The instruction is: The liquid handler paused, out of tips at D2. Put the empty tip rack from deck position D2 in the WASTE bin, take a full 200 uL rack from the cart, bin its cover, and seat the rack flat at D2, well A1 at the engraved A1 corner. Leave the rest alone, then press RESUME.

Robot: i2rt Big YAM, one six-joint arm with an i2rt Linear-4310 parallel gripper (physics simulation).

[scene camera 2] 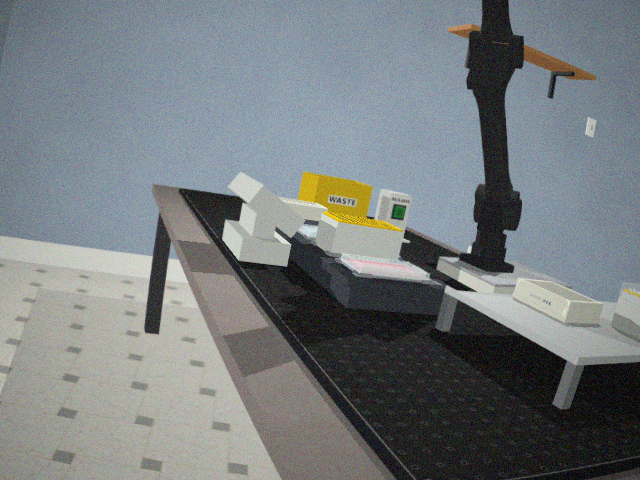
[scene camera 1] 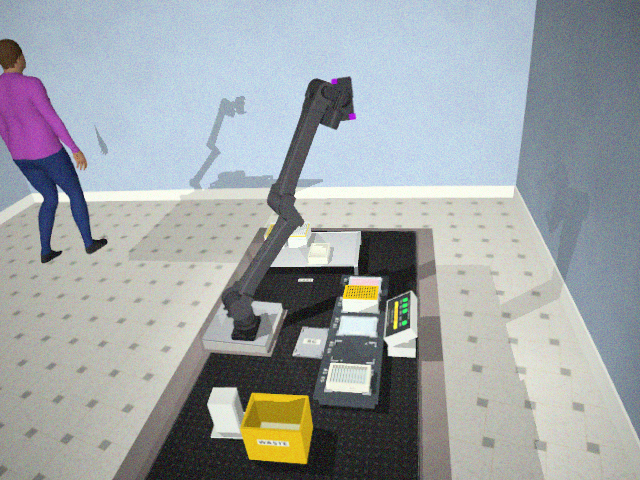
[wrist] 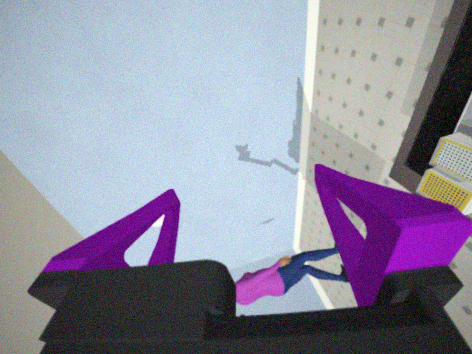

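Pixels of known places: gripper, fingertip midpoint: [wrist: 242,184]; arm's base, link origin: [scene camera 2: 486,265] [scene camera 1: 246,329].
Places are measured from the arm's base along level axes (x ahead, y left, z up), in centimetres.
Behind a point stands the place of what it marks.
Observation:
My gripper [scene camera 1: 347,99] @(x 38.5, y 39.3, z 70.7 cm) [wrist: 242,184] @(x 38.5, y 39.3, z 70.7 cm) is open and empty, high above the table. On the dark deck [scene camera 1: 347,398] @(x 38.6, y -32.1, z 1.8 cm), a bare position with corner marks [scene camera 1: 354,350] @(x 39.9, y -12.2, z 1.7 cm) lies between a white rack [scene camera 1: 348,377] @(x 38.8, y -26.7, z 4.7 cm) and a pale blue plate [scene camera 1: 357,326] @(x 40.6, y -2.0, z 3.1 cm). A yellow-topped rack [scene camera 1: 361,297] @(x 41.9, y 8.3, z 7.9 cm) [scene camera 2: 360,236] @(x 43.7, y 15.8, z 5.7 cm) and a pink plate [scene camera 1: 364,281] @(x 42.6, y 24.5, z 3.3 cm) [scene camera 2: 385,267] @(x 43.8, y 25.8, z 3.0 cm) are farther back. The yellow WASTE bin [scene camera 1: 277,444] @(x 21.6, y -50.4, z 4.9 cm) [scene camera 2: 336,192] @(x 23.1, y -38.6, z 7.4 cm) has a pale object [scene camera 1: 279,425] @(x 19.7, y -41.0, z 0.2 cm) inside. Two racks [wrist: 456,154] @(x 13.9, y 59.2, z 10.1 cm) [wrist: 445,189] @(x 3.2, y 57.8, z 10.1 cm) stand on the cart [scene camera 1: 341,245] @(x 31.7, y 53.3, z 3.0 cm) [scene camera 2: 537,330] @(x 36.5, y 54.2, z 3.0 cm), partly hidden by my arm in scene camera 1. The green RESUME button [scene camera 2: 398,211] @(x 4.8, y -35.5, z 5.3 cm) is on a white box [scene camera 1: 224,410] @(x 5.4, y -42.3, z 7.5 cm).
A beige box [scene camera 1: 319,252] @(x 23.0, y 42.7, z 6.1 cm) [scene camera 2: 558,301] @(x 26.8, y 48.2, z 5.5 cm) stands on the cart near the racks. A tilted display [scene camera 1: 401,313] @(x 55.6, y -2.3, z 9.0 cm) stands right of the deck. A flat grey plate [scene camera 1: 310,342] @(x 23.9, y -4.3, z -2.2 cm) lies between arm base [scene camera 1: 214,334] @(x -11.1, y -3.7, z 0.6 cm) and deck. A person [scene camera 1: 38,118] [wrist: 260,287] stands left of the table.

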